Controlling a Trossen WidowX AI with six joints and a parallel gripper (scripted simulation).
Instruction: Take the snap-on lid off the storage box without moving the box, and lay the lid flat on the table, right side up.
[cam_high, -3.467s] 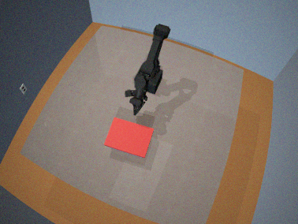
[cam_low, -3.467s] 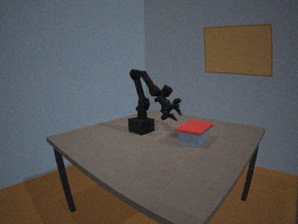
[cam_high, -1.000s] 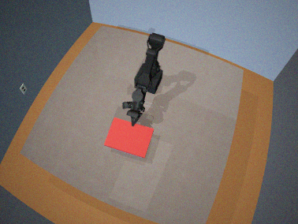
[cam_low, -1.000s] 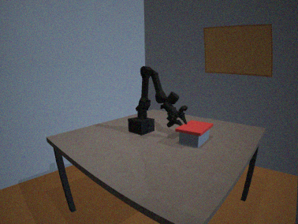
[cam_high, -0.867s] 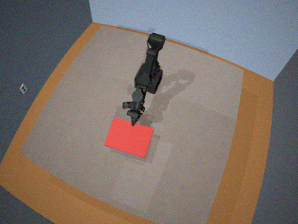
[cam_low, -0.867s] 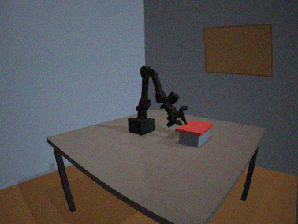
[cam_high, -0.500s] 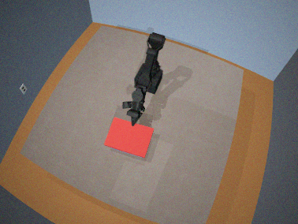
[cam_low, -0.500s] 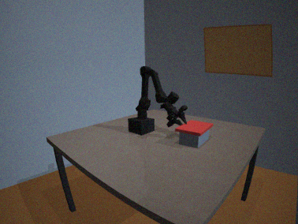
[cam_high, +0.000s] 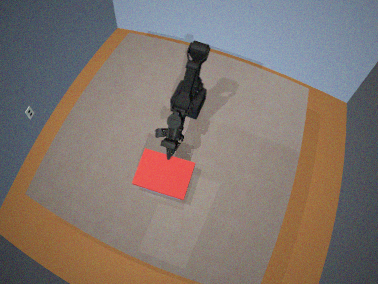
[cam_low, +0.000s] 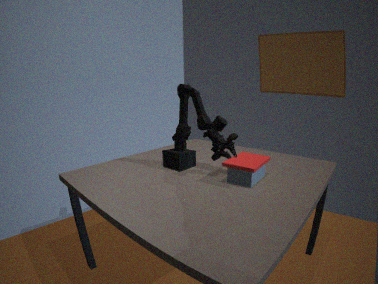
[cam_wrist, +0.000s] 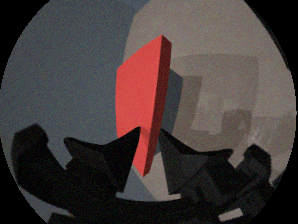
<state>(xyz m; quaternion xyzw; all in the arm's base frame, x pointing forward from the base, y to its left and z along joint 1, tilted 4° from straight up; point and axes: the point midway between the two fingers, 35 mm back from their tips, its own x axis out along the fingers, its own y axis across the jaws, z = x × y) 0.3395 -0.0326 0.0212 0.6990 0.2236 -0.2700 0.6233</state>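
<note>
My gripper tip is 8 cm short of the red lid and 1 cm to the left of it. From my gripper tip the other things lie so: storage box 8 cm ahead, 5 cm below, 1 cm to the right.
</note>
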